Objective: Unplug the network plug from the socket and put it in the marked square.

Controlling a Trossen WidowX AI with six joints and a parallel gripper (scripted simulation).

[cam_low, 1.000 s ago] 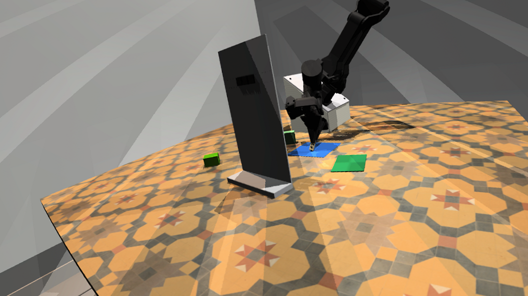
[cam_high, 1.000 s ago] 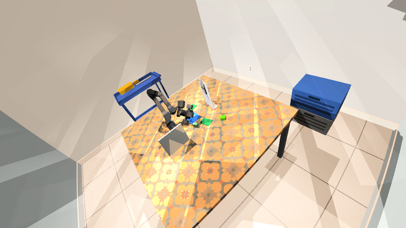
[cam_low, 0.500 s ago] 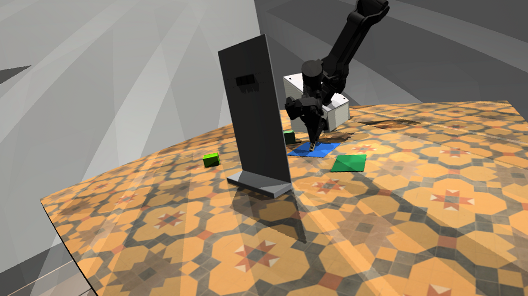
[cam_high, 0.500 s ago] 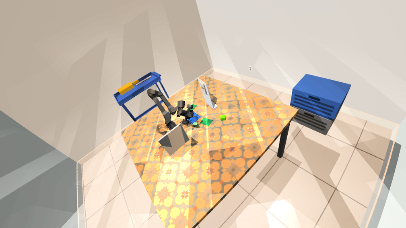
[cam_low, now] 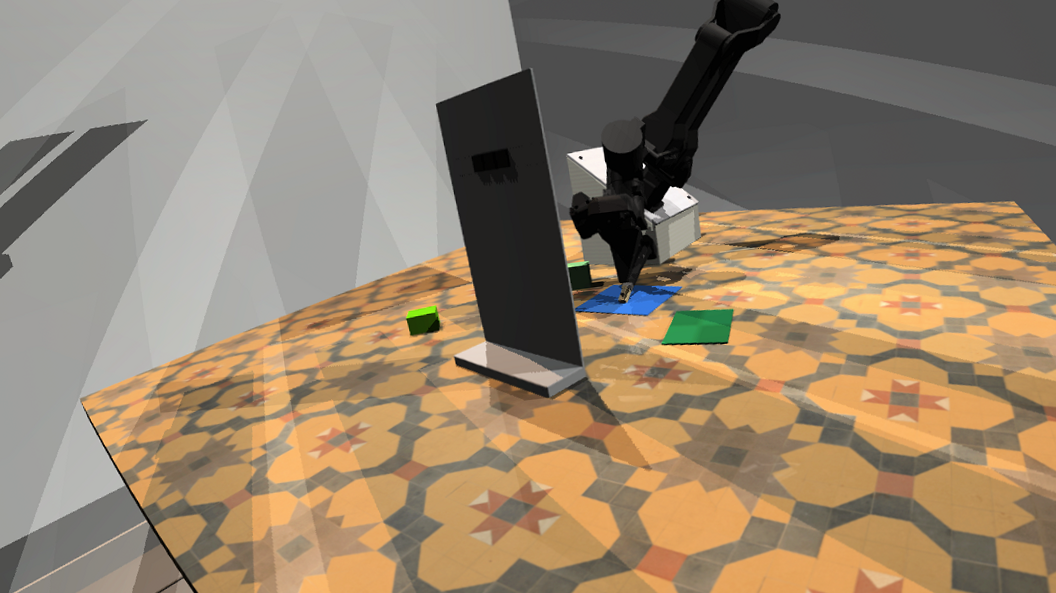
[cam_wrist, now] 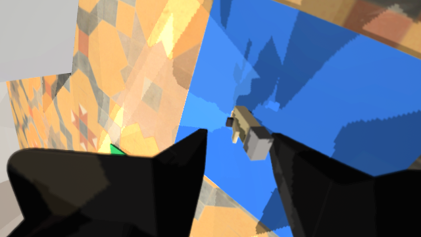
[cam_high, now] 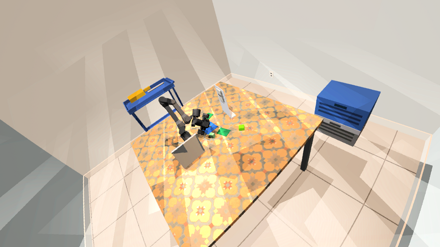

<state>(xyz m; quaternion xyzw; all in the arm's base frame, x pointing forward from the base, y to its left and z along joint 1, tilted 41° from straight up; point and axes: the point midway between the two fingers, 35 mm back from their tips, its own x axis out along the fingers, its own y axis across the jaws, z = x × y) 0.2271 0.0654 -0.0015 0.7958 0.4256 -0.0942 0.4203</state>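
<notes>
Now: the network plug 1 cm below my gripper tip. Round my gripper tip: green square (13 cm to the left, 9 cm ahead, 2 cm below); then yellowish tab (1 cm below, 1 cm ahead); then blue square (2 cm below, 1 cm behind).
</notes>
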